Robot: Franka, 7 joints.
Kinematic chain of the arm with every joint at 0, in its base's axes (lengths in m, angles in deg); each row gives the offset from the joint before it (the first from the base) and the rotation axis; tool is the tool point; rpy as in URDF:
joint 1: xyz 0 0 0.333 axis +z
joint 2: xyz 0 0 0 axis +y
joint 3: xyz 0 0 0.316 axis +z
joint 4: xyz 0.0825 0 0 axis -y
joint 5: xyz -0.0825 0 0.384 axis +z
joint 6: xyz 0 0 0 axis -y
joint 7: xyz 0.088 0 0 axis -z
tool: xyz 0 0 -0.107 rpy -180 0 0
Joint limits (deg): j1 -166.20..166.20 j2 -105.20..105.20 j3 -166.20..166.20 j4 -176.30..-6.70 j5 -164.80..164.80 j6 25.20..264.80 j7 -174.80..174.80
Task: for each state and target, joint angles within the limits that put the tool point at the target. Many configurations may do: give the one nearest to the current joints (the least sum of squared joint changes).
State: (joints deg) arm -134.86 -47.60 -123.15 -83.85 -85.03 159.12 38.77
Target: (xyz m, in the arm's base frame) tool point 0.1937 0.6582 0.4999
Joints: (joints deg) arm -154.64 -30.12 -126.81 -93.07 -87.48 165.02 38.77
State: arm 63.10 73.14 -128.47 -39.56 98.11 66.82 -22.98
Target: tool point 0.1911 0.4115 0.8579
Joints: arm 96.82 53.64 -155.13 -45.51 90.00 37.48 -22.98
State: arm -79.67 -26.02 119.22 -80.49 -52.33 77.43 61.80
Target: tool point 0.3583 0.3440 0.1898
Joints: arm -83.97 -49.36 137.72 -112.43 -42.57 77.02 61.80
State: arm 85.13 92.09 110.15 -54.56 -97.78 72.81 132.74
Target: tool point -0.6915 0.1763 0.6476
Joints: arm 126.60 70.98 117.61 -62.11 -99.85 90.29 132.74
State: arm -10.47 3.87 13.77 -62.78 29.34 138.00 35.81
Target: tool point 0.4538 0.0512 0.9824
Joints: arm -10.29 -7.39 13.55 -66.65 29.21 134.98 35.81
